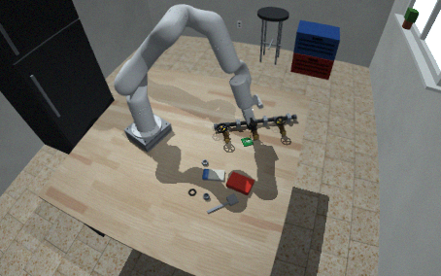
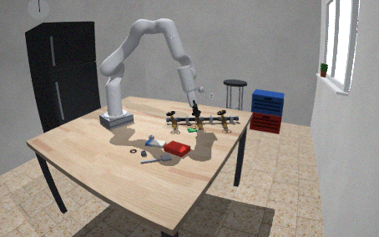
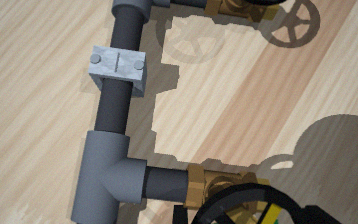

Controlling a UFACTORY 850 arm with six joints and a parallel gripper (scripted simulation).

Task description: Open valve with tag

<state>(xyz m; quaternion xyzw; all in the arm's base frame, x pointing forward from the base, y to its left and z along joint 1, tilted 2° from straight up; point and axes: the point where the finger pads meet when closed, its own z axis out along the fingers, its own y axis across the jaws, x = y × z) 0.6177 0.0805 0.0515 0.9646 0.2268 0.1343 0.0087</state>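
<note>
The green tag lies 3 cm behind my hand, 5 cm to the right of it and 10 cm below it. Round my hand: grey scraper 6 cm behind, 44 cm to the right, 10 cm below; then red box 1 cm behind, 33 cm to the right, 9 cm below; then white block 15 cm behind, 30 cm to the right, 10 cm below.
</note>
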